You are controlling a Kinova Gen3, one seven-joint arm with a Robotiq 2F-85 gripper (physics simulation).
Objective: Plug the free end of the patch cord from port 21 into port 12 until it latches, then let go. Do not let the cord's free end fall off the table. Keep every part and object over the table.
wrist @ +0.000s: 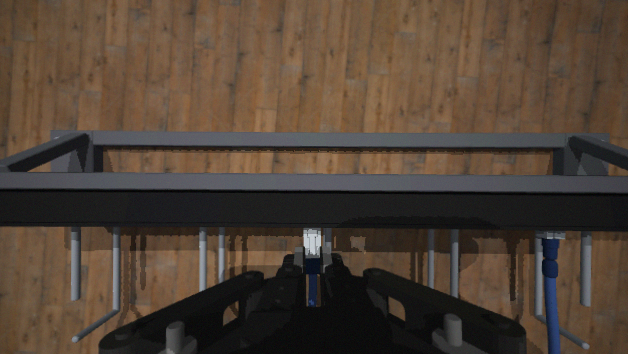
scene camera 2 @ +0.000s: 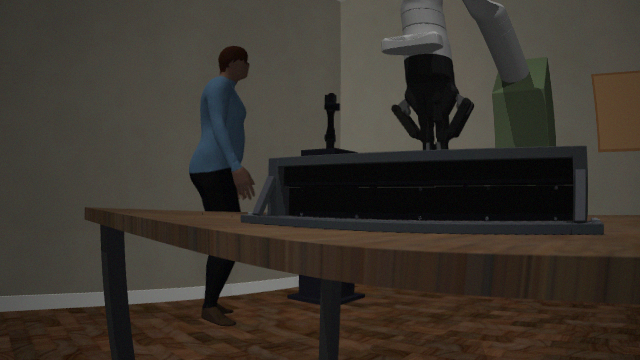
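Where they show: gripper, between the fingertips: (wrist: pixel 312 260); arm's base, origin of its link: (scene camera 2: pixel 514 73).
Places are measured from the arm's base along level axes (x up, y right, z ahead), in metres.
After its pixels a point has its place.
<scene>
My gripper (scene camera 2: pixel 435 145) (wrist: pixel 312 260) @(x -0.302, y 0.044, z 0.534 m) is shut on the clear plug (wrist: pixel 312 241) @(x -0.297, y 0.044, z 0.548 m) at the free end of the blue patch cord. In the wrist view the plug points at the front of the black patch panel (wrist: pixel 200 209) @(x -0.283, y -0.024, z 0.571 m), and its tip meets the panel's edge; how far it is in a port, and whether it is latched, cannot be told. A short blue stretch of the held cord (wrist: pixel 312 290) @(x -0.299, y 0.044, z 0.514 m) shows between the fingers. The cord's other end (wrist: pixel 550 250) @(x -0.301, y 0.203, z 0.544 m) sits at the panel on the right. Port numbers do not show. In the scene view the panel's frame (scene camera 2: pixel 425 155) @(x -0.288, y 0.036, z 0.593 m) hides the fingertips' lower part and the plug.
Grey rods (wrist: pixel 75 265) @(x -0.327, y -0.142, z 0.519 m) (wrist: pixel 454 265) @(x -0.327, y 0.155, z 0.523 m) stick out from the panel's front on both sides of the gripper. The frame's base bar (scene camera 2: pixel 425 226) @(x -0.374, y 0.017, z 0.633 m) rests on the wooden table (scene camera 2: pixel 280 252) @(x -0.395, y 0.087, z 0.798 m). A person (scene camera 2: pixel 220 130) in blue stands beyond the table.
</scene>
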